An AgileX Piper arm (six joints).
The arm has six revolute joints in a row. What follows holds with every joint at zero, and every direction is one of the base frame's.
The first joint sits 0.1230 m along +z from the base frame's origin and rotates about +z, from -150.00 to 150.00 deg.
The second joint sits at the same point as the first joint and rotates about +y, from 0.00 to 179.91 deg.
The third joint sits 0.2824 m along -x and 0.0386 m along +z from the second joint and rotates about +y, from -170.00 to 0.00 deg.
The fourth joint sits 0.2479 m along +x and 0.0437 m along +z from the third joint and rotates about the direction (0.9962, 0, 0.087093), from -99.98 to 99.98 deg.
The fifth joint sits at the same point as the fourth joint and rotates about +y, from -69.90 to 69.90 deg.
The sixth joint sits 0.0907 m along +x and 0.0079 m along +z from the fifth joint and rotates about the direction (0.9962, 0, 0.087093), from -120.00 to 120.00 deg.
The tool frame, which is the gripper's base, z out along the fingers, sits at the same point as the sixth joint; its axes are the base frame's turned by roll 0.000, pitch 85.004 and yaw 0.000 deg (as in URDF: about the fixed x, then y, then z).
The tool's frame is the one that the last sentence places.
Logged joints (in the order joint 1, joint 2, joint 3, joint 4, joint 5, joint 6), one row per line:
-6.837, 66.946, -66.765, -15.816, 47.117, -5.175
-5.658, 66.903, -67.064, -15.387, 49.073, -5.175
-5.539, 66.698, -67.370, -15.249, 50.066, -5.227
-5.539, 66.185, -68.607, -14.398, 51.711, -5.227
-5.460, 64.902, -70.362, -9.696, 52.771, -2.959
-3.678, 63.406, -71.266, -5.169, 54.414, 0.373
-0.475, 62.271, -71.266, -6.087, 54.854, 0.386
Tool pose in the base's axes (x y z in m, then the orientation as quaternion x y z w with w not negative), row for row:
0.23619, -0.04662, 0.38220, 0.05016, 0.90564, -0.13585, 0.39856
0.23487, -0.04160, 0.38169, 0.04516, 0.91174, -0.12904, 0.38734
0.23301, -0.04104, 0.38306, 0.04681, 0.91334, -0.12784, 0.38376
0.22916, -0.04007, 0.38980, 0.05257, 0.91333, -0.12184, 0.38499
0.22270, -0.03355, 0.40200, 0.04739, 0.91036, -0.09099, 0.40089
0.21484, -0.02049, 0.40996, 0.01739, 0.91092, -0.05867, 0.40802
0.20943, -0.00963, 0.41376, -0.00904, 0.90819, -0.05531, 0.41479
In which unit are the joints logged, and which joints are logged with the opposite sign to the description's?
The joints are logged in degrees. Opposite sign: joint 6.
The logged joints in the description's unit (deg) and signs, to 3 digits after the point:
-6.837, 66.946, -66.765, -15.816, 47.117, 5.175
-5.658, 66.903, -67.064, -15.387, 49.073, 5.175
-5.539, 66.698, -67.370, -15.249, 50.066, 5.227
-5.539, 66.185, -68.607, -14.398, 51.711, 5.227
-5.460, 64.902, -70.362, -9.696, 52.771, 2.959
-3.678, 63.406, -71.266, -5.169, 54.414, -0.373
-0.475, 62.271, -71.266, -6.087, 54.854, -0.386

